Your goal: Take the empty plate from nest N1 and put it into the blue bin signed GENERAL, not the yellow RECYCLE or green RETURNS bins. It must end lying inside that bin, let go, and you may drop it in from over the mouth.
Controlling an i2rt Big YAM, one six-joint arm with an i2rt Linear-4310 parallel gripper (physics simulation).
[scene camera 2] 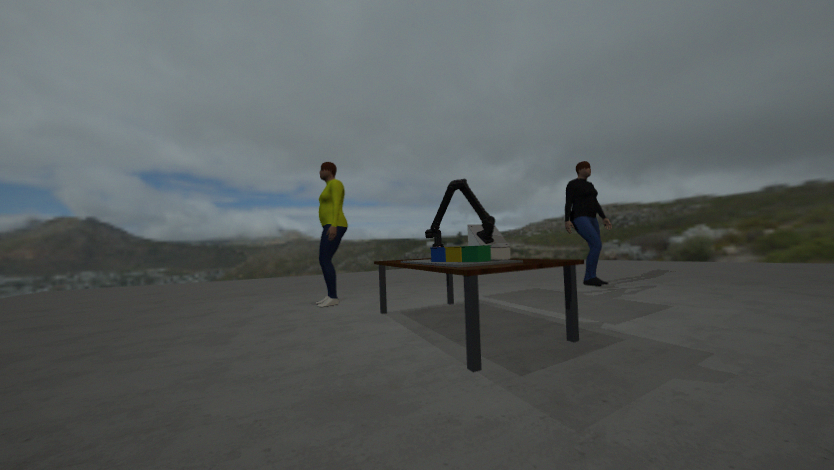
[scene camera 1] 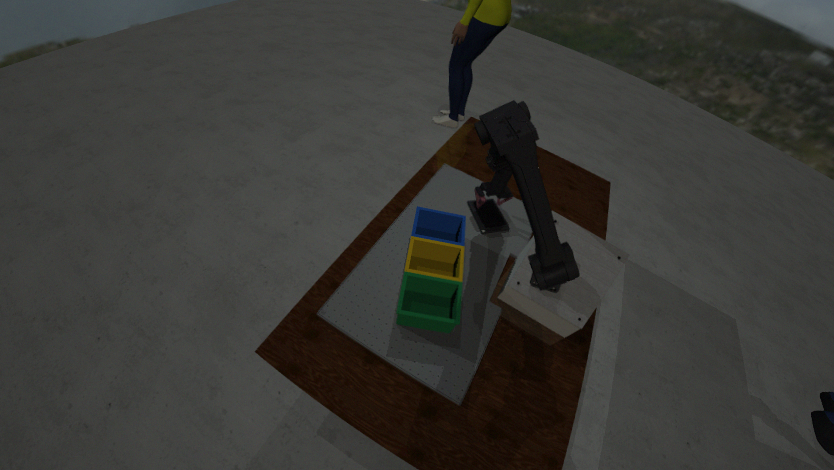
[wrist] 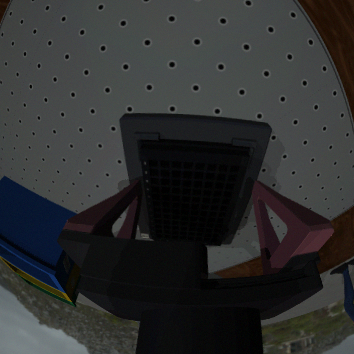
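Where they show: gripper, fingertip midpoint: (scene camera 1: 487, 205) (wrist: 197, 185); arm's base, origin of the base link: (scene camera 2: 484, 237) (scene camera 1: 548, 269).
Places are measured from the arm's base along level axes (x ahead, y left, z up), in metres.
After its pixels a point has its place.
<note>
The black plate (scene camera 1: 491, 215) {x 0.196, y -0.256, z -0.132 m} (wrist: 192, 200) {x 0.212, y -0.279, z -0.134 m}, with a grid of wells, lies in a dark grey nest (wrist: 195, 125) {x 0.254, y -0.331, z -0.146 m}; no N1 label is readable. My gripper (scene camera 1: 491, 203) {x 0.222, y -0.298, z -0.131 m} (wrist: 197, 185) {x 0.222, y -0.298, z -0.131 m} is open and empty. Its pink fingertips are at the plate's two long sides, near the nest; their exact height is unclear. The blue bin (scene camera 1: 438, 223) {x 0.368, y -0.100, z -0.112 m} (scene camera 2: 437, 254) {x 0.433, y -0.029, z -0.107 m} (wrist: 35, 215) {x 0.351, y -0.110, z -0.124 m} stands beside the nest, with its mouth up and no plate visible inside. The yellow bin (scene camera 1: 434, 258) {x 0.332, y 0.024, z -0.142 m} (scene camera 2: 453, 254) {x 0.401, y 0.101, z -0.109 m} and the green bin (scene camera 1: 428, 297) {x 0.300, y 0.159, z -0.153 m} (scene camera 2: 476, 253) {x 0.359, y 0.268, z -0.105 m} follow in a row. The bin signs are not readable.
The bins and nest stand on a grey perforated board (scene camera 1: 373, 309) {x 0.435, y 0.265, z -0.158 m} on a brown wooden table (scene camera 1: 326, 356) {x 0.492, y 0.444, z -0.171 m}. The arm's base is on a pale block (scene camera 1: 595, 268) {x -0.122, y -0.028, z 0.051 m}. A person in yellow (scene camera 1: 489, 11) (scene camera 2: 331, 201) and a person in black (scene camera 2: 581, 198) stand beyond the table.
</note>
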